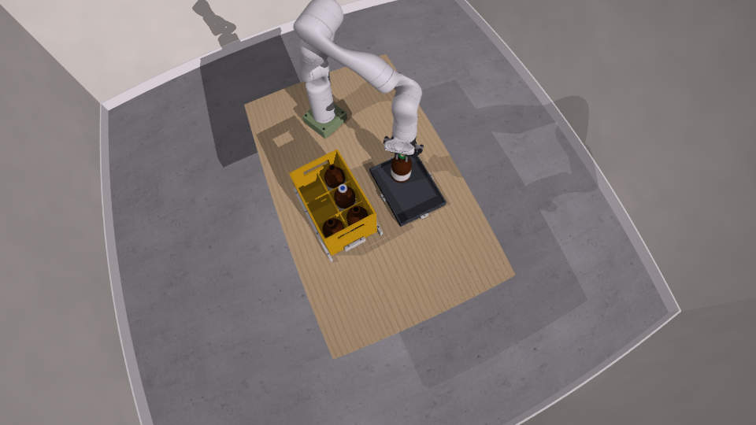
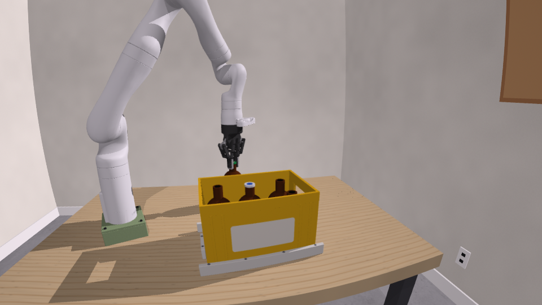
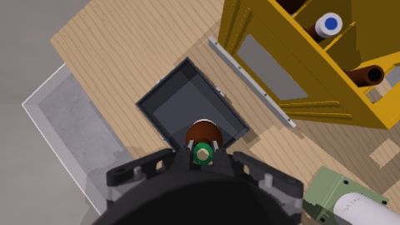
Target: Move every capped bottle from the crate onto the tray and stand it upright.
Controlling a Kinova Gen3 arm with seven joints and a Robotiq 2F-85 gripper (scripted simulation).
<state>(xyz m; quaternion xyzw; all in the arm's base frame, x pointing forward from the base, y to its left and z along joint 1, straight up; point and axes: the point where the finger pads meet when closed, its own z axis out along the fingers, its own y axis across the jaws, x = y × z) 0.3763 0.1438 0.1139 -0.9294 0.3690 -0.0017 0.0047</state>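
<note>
My hand is 2 cm short of the blue-capped brown bottle, 23 cm to the left of it and 7 cm above it. The rest, counted from my hand: yellow crate (2 cm ahead, 27 cm to the right, 8 cm below); then dark tray (5 cm ahead, 15 cm below).
</note>
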